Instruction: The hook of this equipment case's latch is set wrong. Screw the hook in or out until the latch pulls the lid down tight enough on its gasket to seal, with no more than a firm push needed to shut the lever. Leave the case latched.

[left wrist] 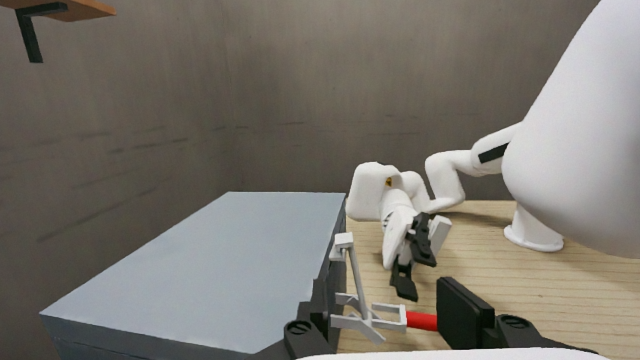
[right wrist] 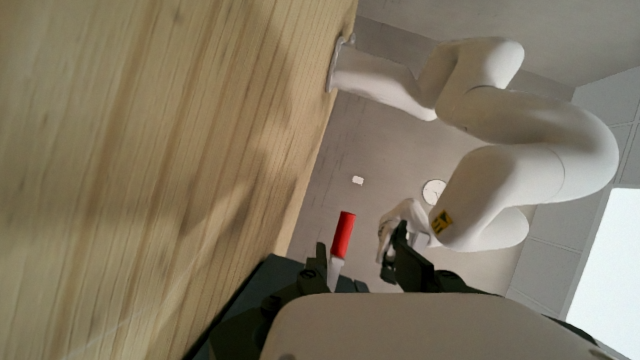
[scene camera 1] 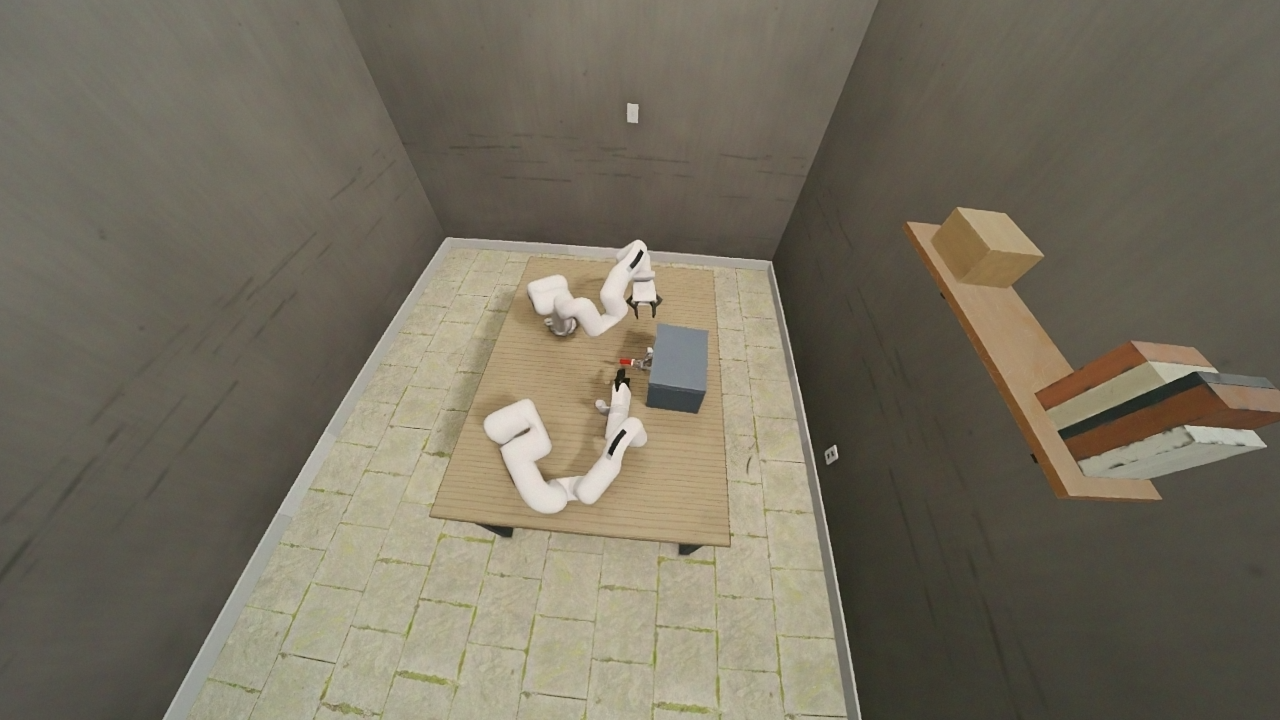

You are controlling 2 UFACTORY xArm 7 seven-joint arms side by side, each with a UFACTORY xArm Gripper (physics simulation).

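Where they show: left gripper, between the fingertips: (left wrist: 381, 303) (right wrist: 394, 266) (scene camera 1: 645, 317); right gripper, between the fingertips: (left wrist: 416, 281) (right wrist: 359, 260) (scene camera 1: 623, 374); left arm's base, origin of its link: (right wrist: 332, 65) (scene camera 1: 563, 326); right arm's base, origin of its link: (left wrist: 531, 238).
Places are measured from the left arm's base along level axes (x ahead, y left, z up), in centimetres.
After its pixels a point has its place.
Note:
The blue-grey equipment case (scene camera 1: 682, 358) @(x 55.0, y -32.6, z 20.7 cm) (left wrist: 215, 270) @(x 54.4, y -23.4, z 20.8 cm) (right wrist: 272, 277) @(x 44.2, y -22.7, z 3.5 cm) has its lid down. On its side, the latch's red lever (scene camera 1: 625, 361) @(x 32.0, y -28.3, z 11.3 cm) (left wrist: 421, 321) @(x 32.9, y -27.4, z 11.1 cm) (right wrist: 343, 235) @(x 32.0, y -28.8, z 10.5 cm) sticks out from the case. In the left wrist view the grey hook rod (left wrist: 357, 280) @(x 40.4, y -28.6, z 15.8 cm) slants up from the lever frame to a block-shaped head (left wrist: 344, 241) @(x 41.9, y -28.3, z 21.2 cm) at the lid edge; whether it grips a catch cannot be told. My left gripper (scene camera 1: 645, 315) @(x 40.0, y -15.0, z 25.2 cm) (left wrist: 381, 303) @(x 40.0, y -15.0, z 25.2 cm) is open, beyond the case's far end. My right gripper (scene camera 1: 622, 376) @(x 31.5, y -34.5, z 11.1 cm) (left wrist: 416, 281) @(x 31.5, y -34.5, z 11.1 cm) (right wrist: 359, 260) @(x 31.5, y -34.5, z 11.1 cm) is open beside the lever, apart from it.
Both arms stand on the wooden table (scene camera 1: 554, 376) @(x -0.1, y -29.7, z 0.0 cm) (left wrist: 575, 295) @(x -1.6, y -44.4, z 0.0 cm) (right wrist: 125, 150) @(x 26.3, y -43.2, z 0.0 cm), on the lever side of the case. A wall shelf (scene camera 1: 1011, 340) at the right carries a wooden block (scene camera 1: 987, 248) and several books (scene camera 1: 1163, 402).

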